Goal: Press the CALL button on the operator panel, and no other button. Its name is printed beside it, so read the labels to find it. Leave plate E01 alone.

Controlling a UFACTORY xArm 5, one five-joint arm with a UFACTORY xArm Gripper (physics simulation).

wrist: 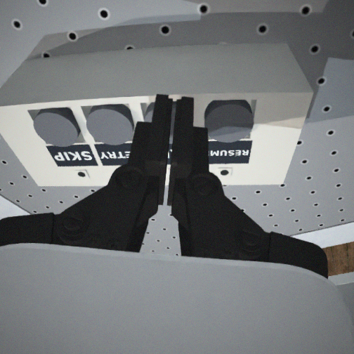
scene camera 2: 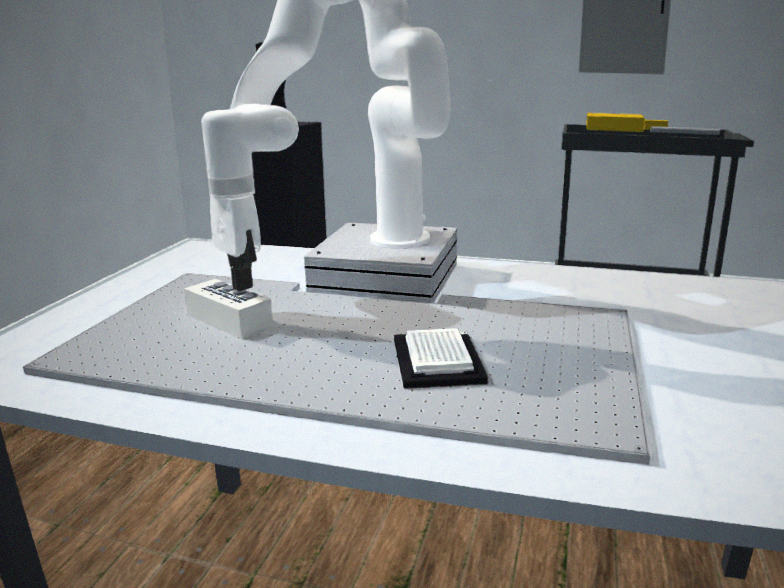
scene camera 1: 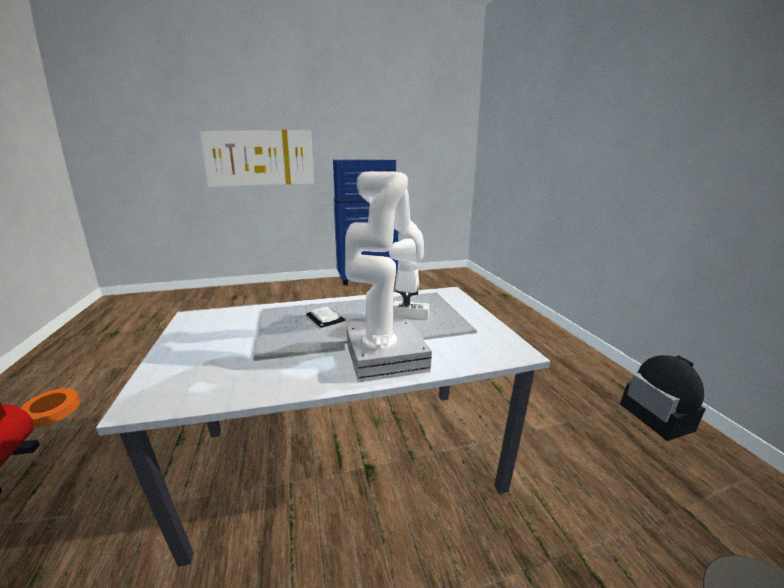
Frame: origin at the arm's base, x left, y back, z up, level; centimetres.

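Seen in the pictures: gripper, fingertip midpoint: [scene camera 2: 243, 288] [scene camera 1: 406, 305]; arm's base at its link origin: [scene camera 2: 400, 240] [scene camera 1: 379, 340].
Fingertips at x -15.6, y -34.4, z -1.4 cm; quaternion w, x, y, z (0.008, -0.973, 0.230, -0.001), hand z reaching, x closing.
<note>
Pixels of each thing's top centre, then the offset from my fingertips to it. Level surfaces: height alone.
- operator panel at its top centre: [scene camera 2: 226, 291] [scene camera 1: 411, 304] dx -2.5, dy -1.8, dz -0.4 cm
- white ribbed plate at its top centre: [scene camera 2: 437, 345] [scene camera 1: 325, 313] dx +37.6, dy -2.8, dz -3.3 cm
- perforated board at its surface level: dz -5.9 cm
The operator panel [scene camera 1: 414, 313] [scene camera 2: 212, 311] [wrist: 150, 75] is a pale box with a row of round grey buttons. In the wrist view the labels read upside down: the SKIP button [wrist: 56, 126] and RETRY button [wrist: 110, 124] are at left, the RESUME button [wrist: 229, 120] at right. The CALL button [wrist: 151, 114], between RETRY and RESUME, is mostly hidden behind the fingers, and so is its label. My gripper [scene camera 1: 406, 305] [scene camera 2: 241, 289] [wrist: 172, 120] is shut and empty, pointing down, fingertips over that button at the panel's top. Whether they touch or press it cannot be told.
A white ribbed plate [scene camera 1: 326, 315] [scene camera 2: 440, 350] lies on a black base on the perforated board [scene camera 1: 284, 341] [scene camera 2: 316, 386], well apart from the panel; no E01 label is readable. The arm's block base [scene camera 1: 392, 363] [scene camera 2: 379, 272] stands behind the board in scene camera 2.
</note>
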